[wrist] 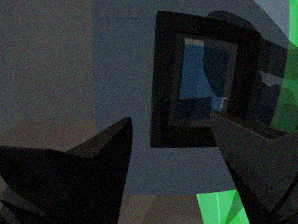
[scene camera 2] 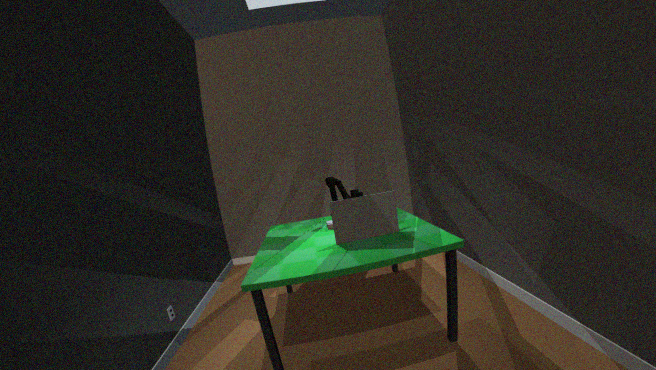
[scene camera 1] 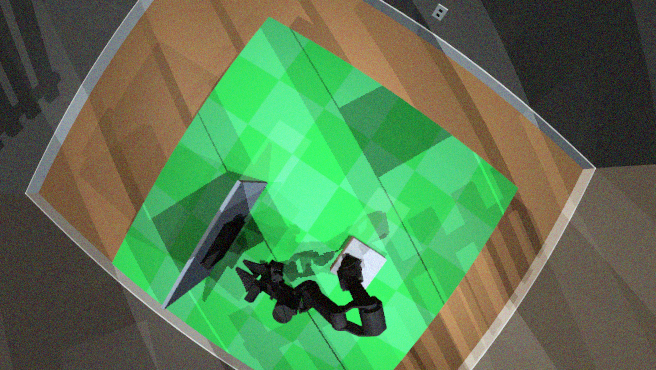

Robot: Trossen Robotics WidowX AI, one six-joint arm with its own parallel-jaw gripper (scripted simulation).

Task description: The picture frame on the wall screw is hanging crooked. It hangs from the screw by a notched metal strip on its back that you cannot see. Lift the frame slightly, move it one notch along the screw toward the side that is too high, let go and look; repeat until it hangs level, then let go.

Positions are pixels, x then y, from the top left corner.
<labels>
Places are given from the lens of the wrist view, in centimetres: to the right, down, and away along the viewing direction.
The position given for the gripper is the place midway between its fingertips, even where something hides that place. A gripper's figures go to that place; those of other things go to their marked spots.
gripper (wrist: 171,120): 2, 0, 10
dark picture frame (wrist: 200,65): 7, -6, 18
</labels>
